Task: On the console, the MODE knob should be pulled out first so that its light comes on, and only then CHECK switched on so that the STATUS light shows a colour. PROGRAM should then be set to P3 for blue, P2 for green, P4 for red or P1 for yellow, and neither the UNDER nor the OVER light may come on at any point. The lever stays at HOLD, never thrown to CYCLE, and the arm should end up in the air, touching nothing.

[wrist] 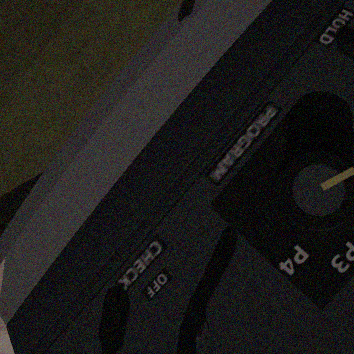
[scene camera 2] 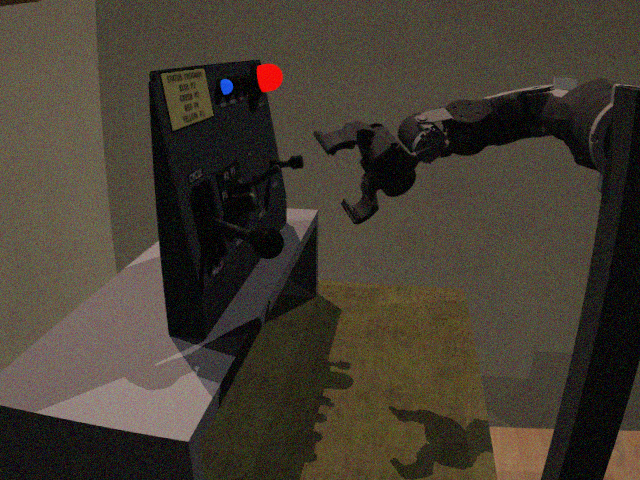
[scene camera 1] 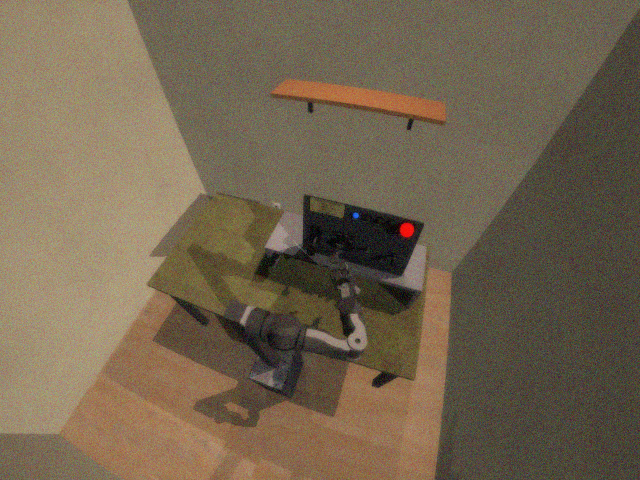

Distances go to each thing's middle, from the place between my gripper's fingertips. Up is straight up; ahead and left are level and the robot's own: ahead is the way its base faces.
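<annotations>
With the dark console [scene camera 2: 211,124] as the reference, my gripper is 1 cm below it, 14 cm short of it and 2 cm to the left of it. There is the lever [scene camera 2: 268,243] too, which sits 4 cm below my hand, 16 cm to the left of it and 10 cm ahead of it.
</annotations>
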